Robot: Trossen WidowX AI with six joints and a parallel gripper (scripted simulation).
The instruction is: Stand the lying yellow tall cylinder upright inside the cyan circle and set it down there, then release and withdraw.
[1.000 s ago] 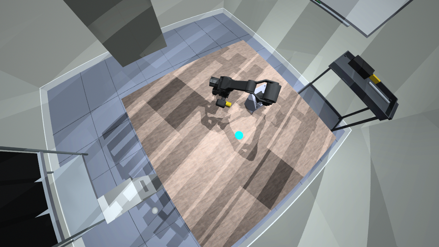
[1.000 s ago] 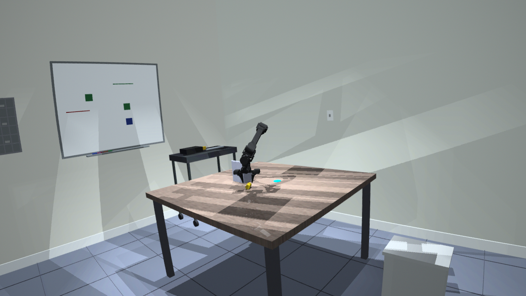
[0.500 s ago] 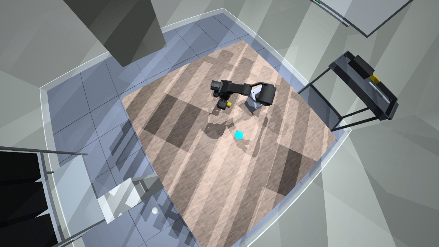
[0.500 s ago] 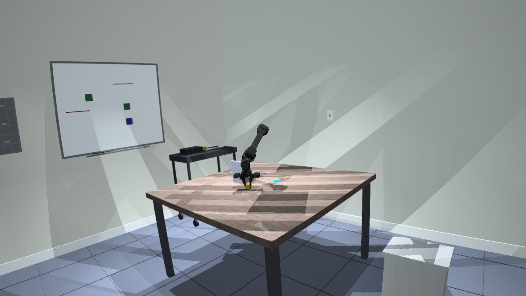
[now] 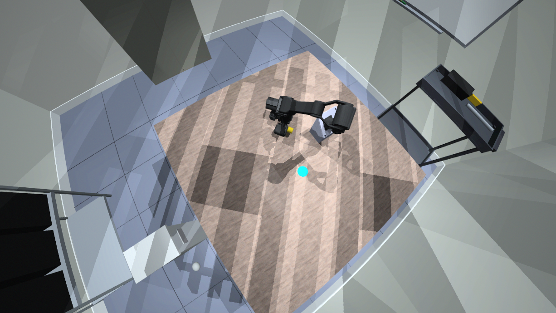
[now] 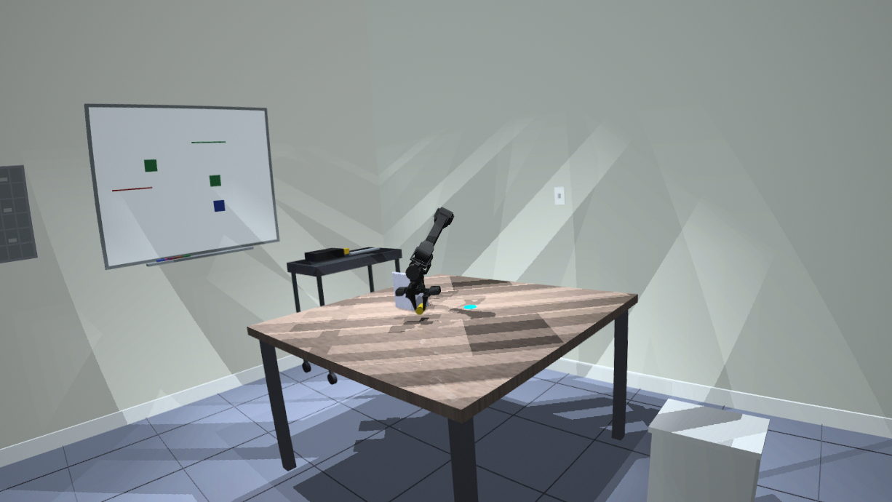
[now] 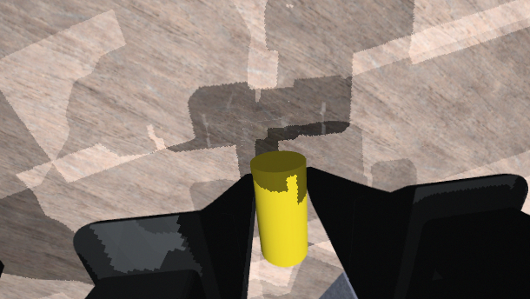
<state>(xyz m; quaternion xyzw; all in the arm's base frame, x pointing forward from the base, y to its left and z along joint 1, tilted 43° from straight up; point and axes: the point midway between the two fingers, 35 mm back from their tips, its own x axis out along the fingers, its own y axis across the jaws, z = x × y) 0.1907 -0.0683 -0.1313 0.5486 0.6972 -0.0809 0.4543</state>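
My gripper tip is 50 mm short of the cyan circle, 270 mm to the right of it and 40 mm above it. The rest, counted from my gripper tip: yellow tall cylinder 10 mm behind, 20 mm to the left.
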